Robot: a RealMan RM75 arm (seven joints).
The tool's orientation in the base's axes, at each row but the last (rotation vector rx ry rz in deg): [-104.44 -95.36 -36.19]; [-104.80 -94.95 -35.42]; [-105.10 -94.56 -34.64]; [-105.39 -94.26 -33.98]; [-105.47 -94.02 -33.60]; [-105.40 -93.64 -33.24]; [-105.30 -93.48 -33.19]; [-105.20 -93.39 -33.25]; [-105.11 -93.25 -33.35]
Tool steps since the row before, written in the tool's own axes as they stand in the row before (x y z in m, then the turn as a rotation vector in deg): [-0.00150 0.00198 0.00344 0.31 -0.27 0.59]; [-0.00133 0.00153 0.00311 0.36 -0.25 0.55]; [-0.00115 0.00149 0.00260 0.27 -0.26 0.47]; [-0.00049 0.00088 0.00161 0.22 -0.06 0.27]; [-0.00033 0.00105 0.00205 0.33 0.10 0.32]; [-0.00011 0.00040 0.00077 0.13 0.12 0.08]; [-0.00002 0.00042 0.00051 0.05 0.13 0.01]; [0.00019 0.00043 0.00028 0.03 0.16 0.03]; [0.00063 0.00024 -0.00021 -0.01 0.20 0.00]
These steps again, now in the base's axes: [0.00166 0.00123 -0.00371 -0.26 0.65 -0.18]; [0.00122 0.00112 -0.00332 -0.23 0.65 -0.12]; [0.00119 0.00088 -0.00285 -0.25 0.53 -0.12]; [0.00071 0.00070 -0.00162 -0.05 0.35 -0.04]; [0.00086 0.00111 -0.00186 0.12 0.45 -0.02]; [0.00033 0.00043 -0.00069 0.13 0.14 0.01]; [0.00038 0.00031 -0.00044 0.13 0.04 0.01]; [0.00043 0.00031 -0.00014 0.16 0.03 -0.03]; [0.00034 0.00029 0.00054 0.20 -0.02 -0.04]
